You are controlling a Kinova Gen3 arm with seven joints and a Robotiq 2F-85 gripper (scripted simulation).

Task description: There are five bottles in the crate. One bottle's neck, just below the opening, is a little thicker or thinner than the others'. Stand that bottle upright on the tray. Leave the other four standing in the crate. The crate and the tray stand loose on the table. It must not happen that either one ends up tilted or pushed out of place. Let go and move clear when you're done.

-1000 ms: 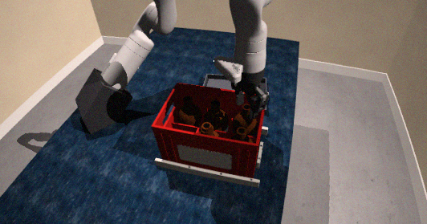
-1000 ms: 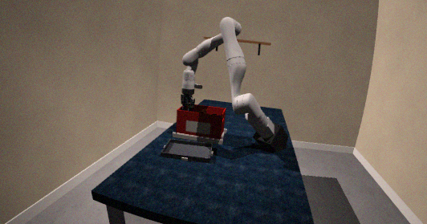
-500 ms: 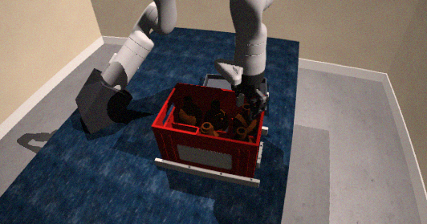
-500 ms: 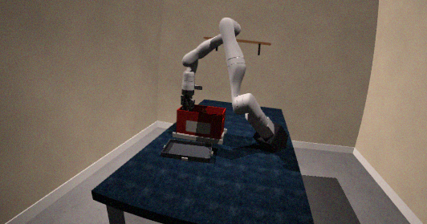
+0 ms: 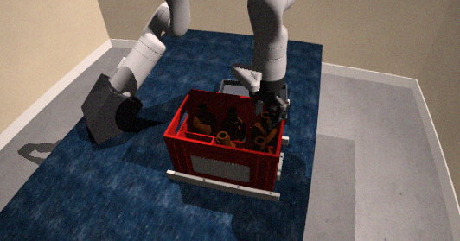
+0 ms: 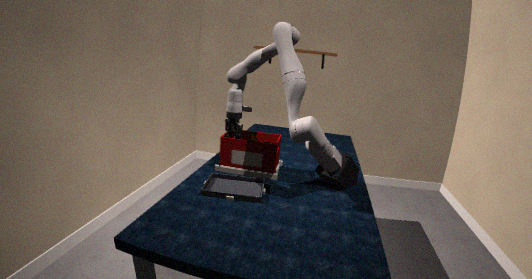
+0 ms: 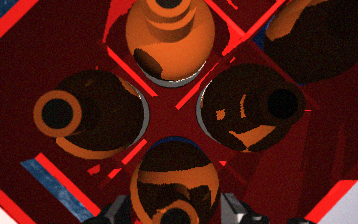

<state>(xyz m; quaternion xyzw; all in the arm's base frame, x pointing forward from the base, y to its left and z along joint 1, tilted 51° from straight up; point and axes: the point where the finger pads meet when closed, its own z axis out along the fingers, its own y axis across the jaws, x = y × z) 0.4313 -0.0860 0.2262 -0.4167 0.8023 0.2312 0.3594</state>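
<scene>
Right now my hand is 7 cm past the crate, 7 cm to the left of it and 7 cm above it. The rest, counted from my hand: grey tray 15 cm behind, 19 cm to the left, 14 cm below.
</scene>
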